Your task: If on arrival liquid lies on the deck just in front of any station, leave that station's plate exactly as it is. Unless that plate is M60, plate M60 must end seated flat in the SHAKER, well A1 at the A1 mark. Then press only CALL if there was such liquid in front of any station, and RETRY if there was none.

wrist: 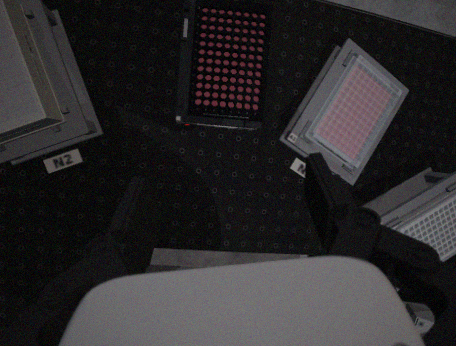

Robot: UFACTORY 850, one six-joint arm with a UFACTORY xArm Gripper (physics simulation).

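Observation:
My gripper (228, 185) is open and empty above the dark deck. At the top centre a black device (183, 95) with a small red light holds a plate of red wells (228, 60). A pink-welled plate (355, 112) lies in a tilted grey station (320, 95) at the right; its A1 mark (292, 137) is at the lower left corner. Its label (298, 167) is partly behind my right finger. A white-gridded plate (435, 225) shows at the right edge. No name M60, SHAKER, CALL or RETRY is readable. I make out no liquid, but the picture is dim and partly blocked.
A grey station (75, 117) with a large pale box (25, 90) stands at the left, behind label N2 (63, 161). The dark perforated deck (240, 200) lies between the stations. A pale strip (220, 257) shows behind the gripper's light housing (240, 305).

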